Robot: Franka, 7 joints.
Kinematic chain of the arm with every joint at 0, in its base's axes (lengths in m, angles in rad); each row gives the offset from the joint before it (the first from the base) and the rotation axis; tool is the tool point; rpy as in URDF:
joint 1: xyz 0 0 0.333 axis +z
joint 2: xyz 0 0 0 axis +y
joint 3: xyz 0 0 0.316 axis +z
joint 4: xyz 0.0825 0 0 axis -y
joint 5: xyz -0.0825 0 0.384 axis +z
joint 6: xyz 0 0 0 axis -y
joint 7: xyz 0.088 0 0 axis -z
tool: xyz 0 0 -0.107 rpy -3.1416 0 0
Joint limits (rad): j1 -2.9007..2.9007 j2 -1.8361..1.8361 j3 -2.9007..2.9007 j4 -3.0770..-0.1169 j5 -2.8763..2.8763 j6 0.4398..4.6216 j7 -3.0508..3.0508
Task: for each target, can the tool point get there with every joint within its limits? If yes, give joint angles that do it. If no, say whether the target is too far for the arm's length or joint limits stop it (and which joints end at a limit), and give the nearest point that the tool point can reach.
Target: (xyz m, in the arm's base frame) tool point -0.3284 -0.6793 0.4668
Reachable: yes | joints 1.7663 -1.0903 1.7893 -0.9681 0.6500 1.6950 1.2508
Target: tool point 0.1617 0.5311 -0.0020
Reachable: yes | joints 2.2451 1.5305 -1.1051 -1.8359 1.8381 1.5518 -0.3983
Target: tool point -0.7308 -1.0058 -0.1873
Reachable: no: too far | nearest point -0.4652 -0.6402 0.0018 | short by 0.490 m
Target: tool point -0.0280 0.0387 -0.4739
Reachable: no: joint limits stop it (at a limit: joint 2) | nearest point -0.0592 0.0818 -0.3285 | short by 0.155 m
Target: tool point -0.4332 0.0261 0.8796
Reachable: yes | joints 1.8069 -0.6478 0.6623 -1.7484 2.2547 1.8343 -1.2948
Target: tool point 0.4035 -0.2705 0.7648
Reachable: yes | joints 0.8728 0.6130 -2.2291 -1.5957 1.5349 1.1731 1.9861
